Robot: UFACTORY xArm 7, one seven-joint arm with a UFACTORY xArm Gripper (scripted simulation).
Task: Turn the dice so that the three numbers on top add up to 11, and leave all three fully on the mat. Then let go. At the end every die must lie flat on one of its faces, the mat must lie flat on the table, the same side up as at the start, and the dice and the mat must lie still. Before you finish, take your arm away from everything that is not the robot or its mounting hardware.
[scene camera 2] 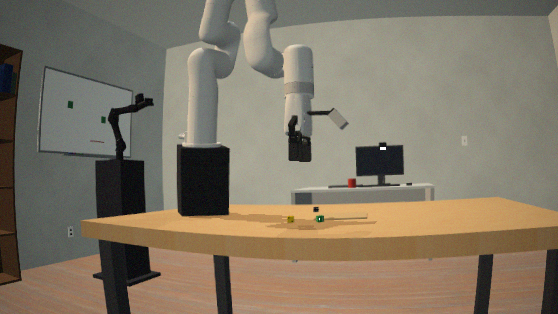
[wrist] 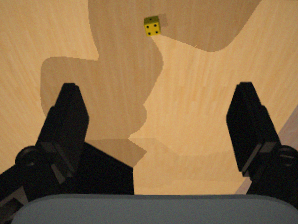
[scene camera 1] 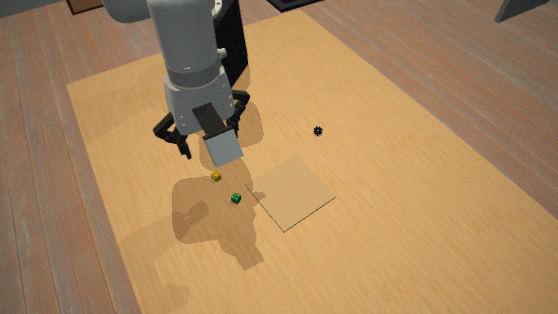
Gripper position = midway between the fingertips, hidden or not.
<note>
I see my gripper (scene camera 1: 210,143).
My gripper shows as well in scene camera 2 (scene camera 2: 300,161) and in the wrist view (wrist: 157,100).
</note>
